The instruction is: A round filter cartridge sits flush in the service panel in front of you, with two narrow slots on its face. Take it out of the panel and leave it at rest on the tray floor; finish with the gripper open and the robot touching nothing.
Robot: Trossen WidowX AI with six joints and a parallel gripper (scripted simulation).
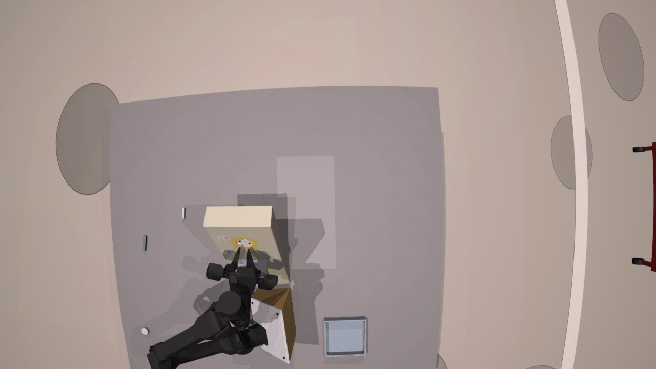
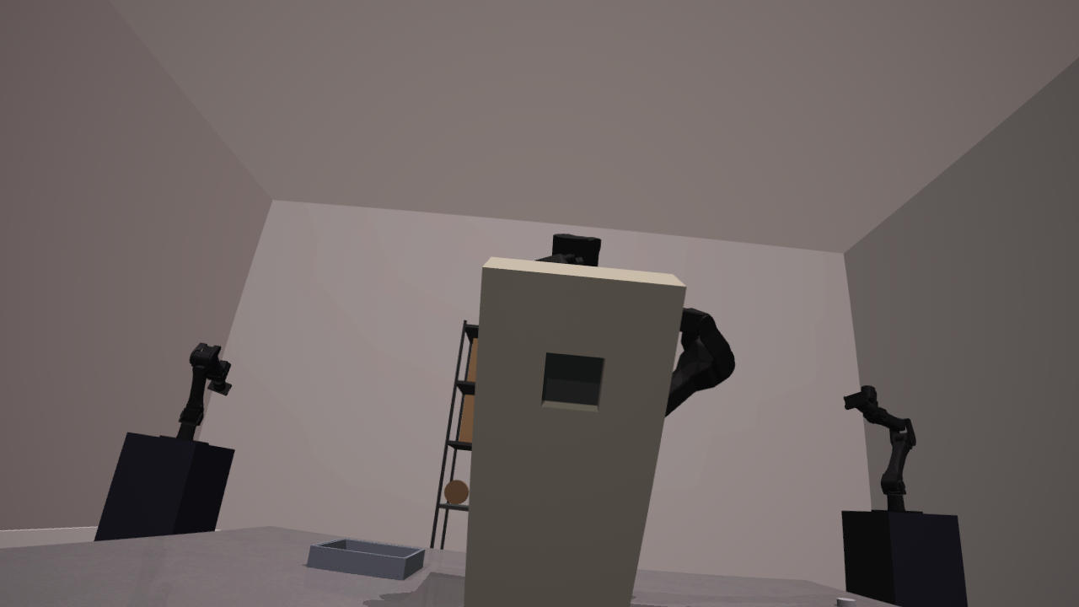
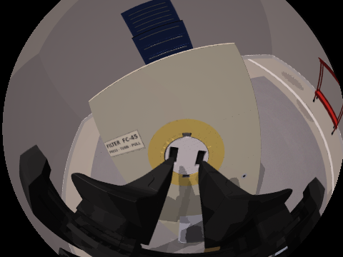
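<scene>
My gripper tip is now 20 mm short of the filter cartridge and 20 mm above it. The rest, counted from my gripper tip: tray 410 mm behind, 280 mm below, 270 mm to the right.
</scene>
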